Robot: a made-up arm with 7 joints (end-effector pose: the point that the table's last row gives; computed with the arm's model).
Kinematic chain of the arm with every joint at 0, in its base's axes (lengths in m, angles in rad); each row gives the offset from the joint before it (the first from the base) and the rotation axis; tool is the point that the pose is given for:
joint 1: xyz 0 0 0.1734 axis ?
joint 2: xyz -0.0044 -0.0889 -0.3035 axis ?
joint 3: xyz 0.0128 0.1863 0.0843 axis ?
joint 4: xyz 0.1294 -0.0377 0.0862 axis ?
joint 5: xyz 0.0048 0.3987 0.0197 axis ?
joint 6: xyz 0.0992 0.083 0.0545 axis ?
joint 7: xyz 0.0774 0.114 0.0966 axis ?
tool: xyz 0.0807 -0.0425 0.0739
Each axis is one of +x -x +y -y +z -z.
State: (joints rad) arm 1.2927 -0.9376 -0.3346 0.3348 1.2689 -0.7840 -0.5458
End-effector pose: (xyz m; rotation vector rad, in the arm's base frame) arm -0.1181 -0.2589 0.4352 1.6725 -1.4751 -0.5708
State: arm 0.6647 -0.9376 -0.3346 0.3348 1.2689 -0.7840 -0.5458
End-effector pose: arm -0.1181 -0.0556 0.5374 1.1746 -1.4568 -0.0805
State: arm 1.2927 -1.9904 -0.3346 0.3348 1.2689 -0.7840 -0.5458
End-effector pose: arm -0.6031 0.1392 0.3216 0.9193 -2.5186 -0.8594
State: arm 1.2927 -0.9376 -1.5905 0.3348 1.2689 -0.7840 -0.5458
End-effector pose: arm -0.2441 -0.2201 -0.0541 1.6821 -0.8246 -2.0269
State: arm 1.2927 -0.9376 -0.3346 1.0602 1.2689 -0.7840 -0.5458
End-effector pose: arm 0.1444 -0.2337 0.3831 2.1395 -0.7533 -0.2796
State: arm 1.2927 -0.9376 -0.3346 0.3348 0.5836 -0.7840 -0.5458
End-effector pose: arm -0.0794 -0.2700 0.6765 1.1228 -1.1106 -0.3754
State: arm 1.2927 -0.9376 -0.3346 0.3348 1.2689 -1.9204 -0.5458
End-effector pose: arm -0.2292 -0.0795 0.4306 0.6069 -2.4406 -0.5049
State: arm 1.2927 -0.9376 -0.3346 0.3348 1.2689 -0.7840 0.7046
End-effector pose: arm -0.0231 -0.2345 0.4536 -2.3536 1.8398 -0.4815
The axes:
joint 1: +x
joint 2: +y
joint 3: +z
joint 4: +y
joint 5: +x
joint 6: -z
joint 7: +x

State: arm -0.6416 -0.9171 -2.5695 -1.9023 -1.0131 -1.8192 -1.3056
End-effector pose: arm 0.0500 -0.4965 0.4245 -1.5185 1.7422 -1.3849
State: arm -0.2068 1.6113 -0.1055 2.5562 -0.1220 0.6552 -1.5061
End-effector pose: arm -0.1906 0.5382 -0.2649 -0.4820 -1.3995 -1.5631
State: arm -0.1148 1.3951 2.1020 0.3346 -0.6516 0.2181 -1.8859
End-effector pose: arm -0.0605 0.1763 0.6176 -0.6852 -1.2021 1.4488
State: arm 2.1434 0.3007 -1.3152 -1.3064 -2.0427 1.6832 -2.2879
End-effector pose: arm 0.6661 -0.0109 0.2553 1.5644 -1.4409 0.4660
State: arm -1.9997 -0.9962 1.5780 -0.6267 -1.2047 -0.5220 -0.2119
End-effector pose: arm -0.5182 -0.8687 0.0739 1.1975 0.3823 -1.9216
